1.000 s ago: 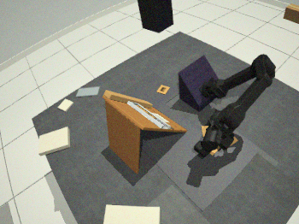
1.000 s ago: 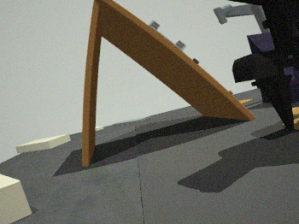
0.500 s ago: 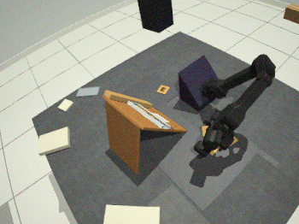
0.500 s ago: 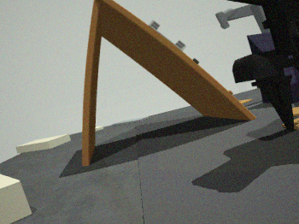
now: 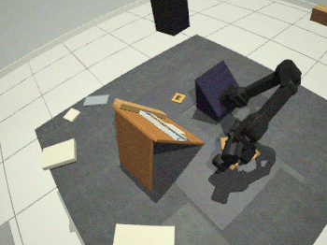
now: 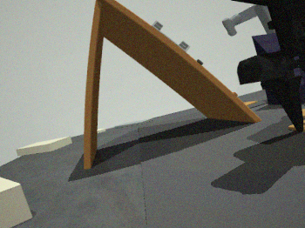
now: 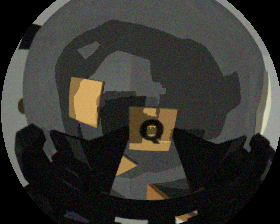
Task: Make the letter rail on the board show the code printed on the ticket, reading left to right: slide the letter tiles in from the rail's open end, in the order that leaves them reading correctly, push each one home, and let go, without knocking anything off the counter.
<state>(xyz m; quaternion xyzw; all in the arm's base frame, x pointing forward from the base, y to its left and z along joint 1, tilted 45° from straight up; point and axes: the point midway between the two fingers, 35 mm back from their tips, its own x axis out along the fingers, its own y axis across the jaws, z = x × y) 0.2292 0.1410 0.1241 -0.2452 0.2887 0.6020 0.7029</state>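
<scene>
The white ticket is 25 cm to the right of my gripper tip, 9 cm above it and 6 cm ahead of it. Also, from my gripper tip: cream block 64 cm to the right, 49 cm ahead, 1 cm above; then small cream card 83 cm to the right, 30 cm ahead; then grey card 80 cm to the right, 14 cm ahead.
</scene>
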